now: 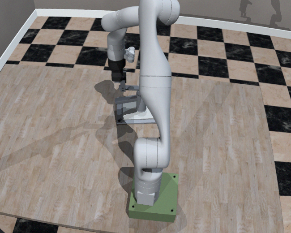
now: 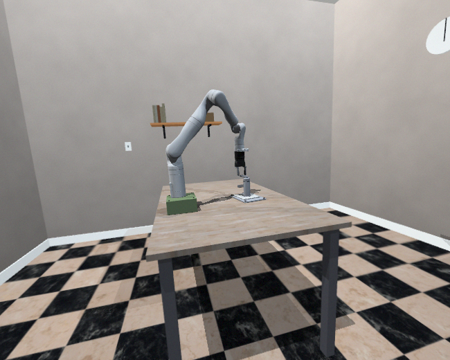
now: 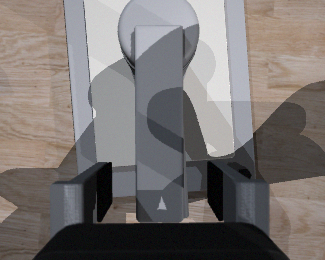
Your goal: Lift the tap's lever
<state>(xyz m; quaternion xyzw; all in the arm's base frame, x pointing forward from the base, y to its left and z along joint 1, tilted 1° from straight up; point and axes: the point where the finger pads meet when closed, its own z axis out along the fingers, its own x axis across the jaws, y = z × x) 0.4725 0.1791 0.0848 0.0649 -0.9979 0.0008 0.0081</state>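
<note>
Right now the flat lever is 30 mm to the right of my hand and 20 mm below it. Round my hand: grey tap: 60 mm to the right, 60 mm below, 10 mm ahead.
</note>
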